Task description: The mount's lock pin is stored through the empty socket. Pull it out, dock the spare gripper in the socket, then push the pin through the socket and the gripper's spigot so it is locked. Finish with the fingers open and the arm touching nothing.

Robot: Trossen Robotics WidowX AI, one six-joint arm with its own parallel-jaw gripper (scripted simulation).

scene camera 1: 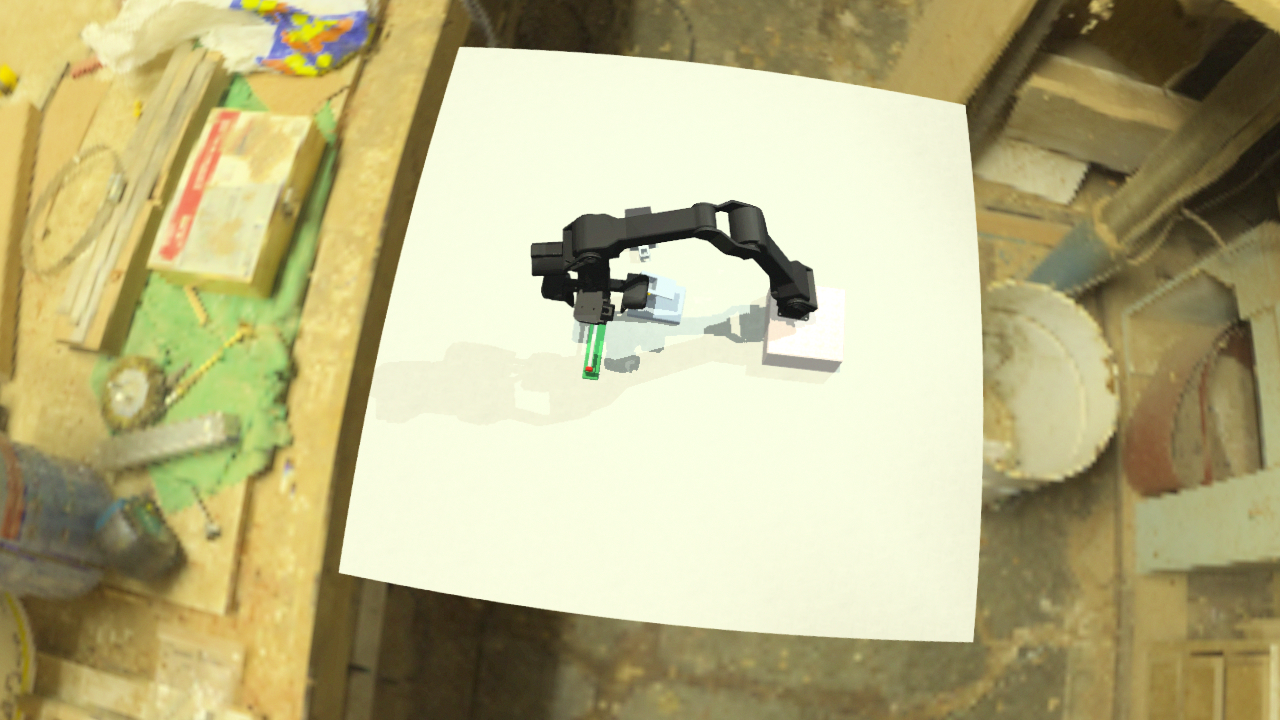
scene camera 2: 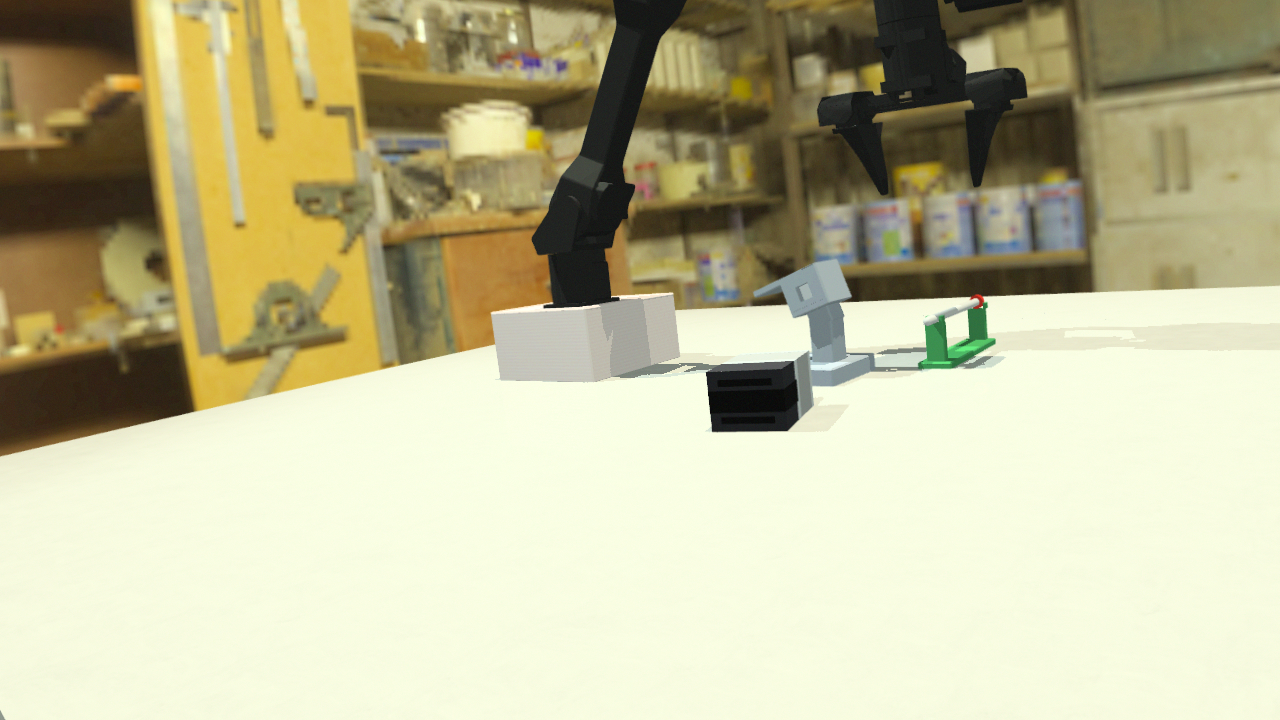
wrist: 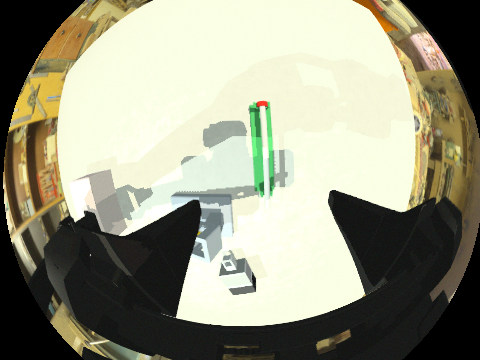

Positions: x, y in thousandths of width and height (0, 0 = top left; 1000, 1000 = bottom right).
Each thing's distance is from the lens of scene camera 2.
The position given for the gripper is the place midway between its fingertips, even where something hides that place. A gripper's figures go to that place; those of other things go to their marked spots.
gripper (scene camera 2: 726, 265): 81 cm
spare gripper (scene camera 2: 599, 544): 57 cm
